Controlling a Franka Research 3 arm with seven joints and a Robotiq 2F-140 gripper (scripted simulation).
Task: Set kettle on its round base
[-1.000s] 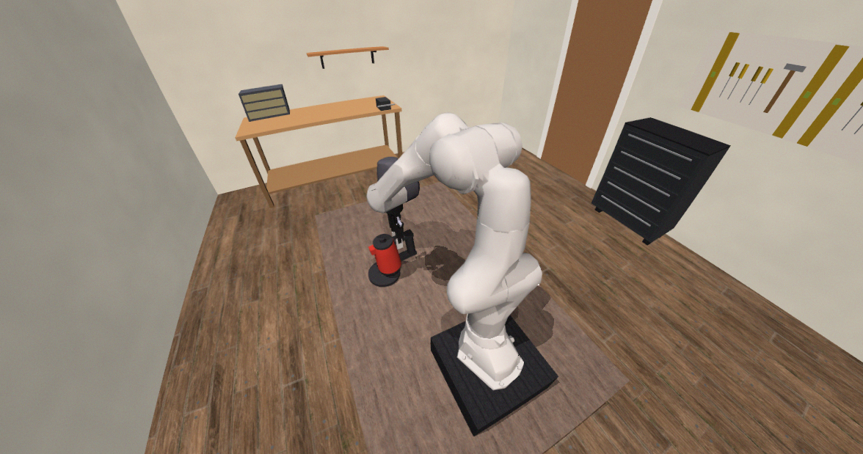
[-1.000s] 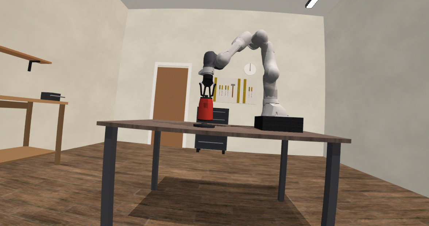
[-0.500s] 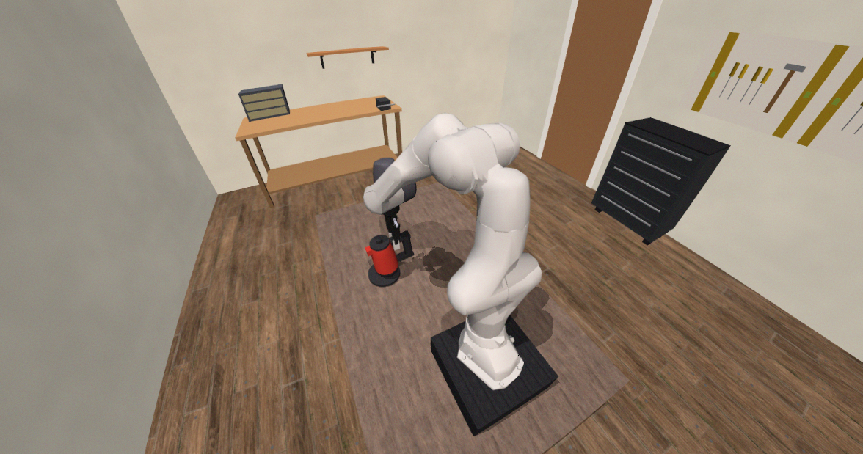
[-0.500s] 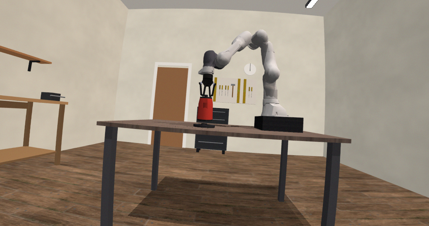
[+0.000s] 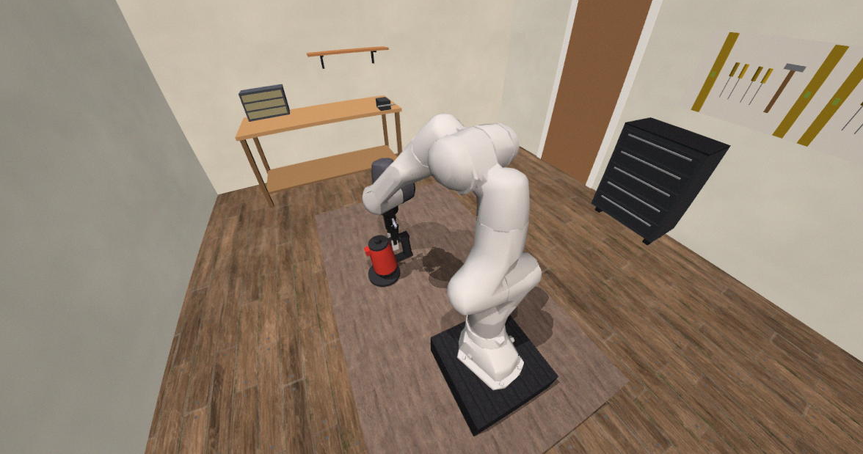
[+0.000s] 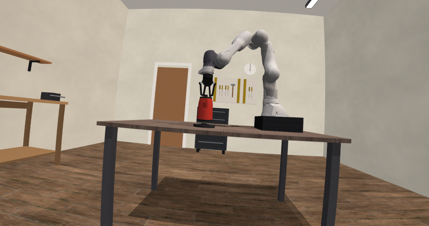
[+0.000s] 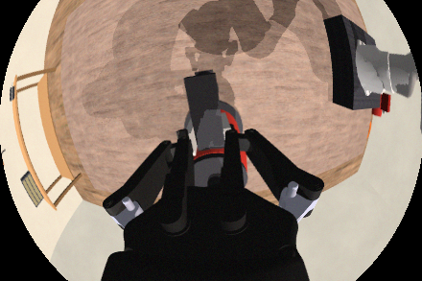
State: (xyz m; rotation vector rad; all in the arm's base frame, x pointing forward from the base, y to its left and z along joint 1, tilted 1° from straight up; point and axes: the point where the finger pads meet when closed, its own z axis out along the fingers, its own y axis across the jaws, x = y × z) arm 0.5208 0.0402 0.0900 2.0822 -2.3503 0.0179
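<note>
Right now the kettle is 5 cm below my hand and 2 cm to the left of it. Also, from my hand: round black base: 18 cm below, 6 cm to the left, 1 cm ahead.
</note>
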